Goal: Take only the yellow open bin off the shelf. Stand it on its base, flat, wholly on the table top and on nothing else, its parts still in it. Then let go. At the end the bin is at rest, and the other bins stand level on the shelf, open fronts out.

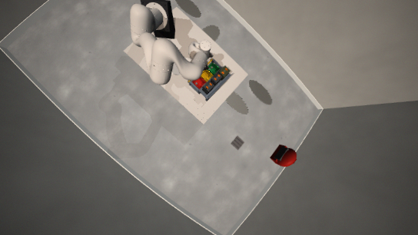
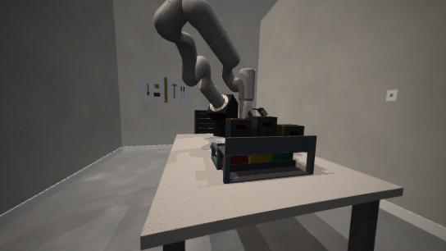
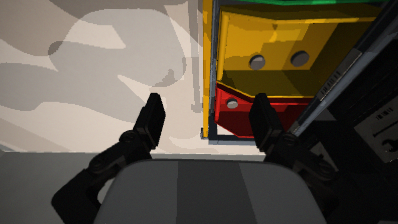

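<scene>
Right now the thin yellow strip is 10 cm below my hand. Also, from my hand: red bin (9 cm ahead, 13 cm to the right, 11 cm below); green bin (12 cm ahead, 10 cm to the left, 11 cm below); yellow bin (10 cm ahead, 2 cm to the right, 11 cm below).
</scene>
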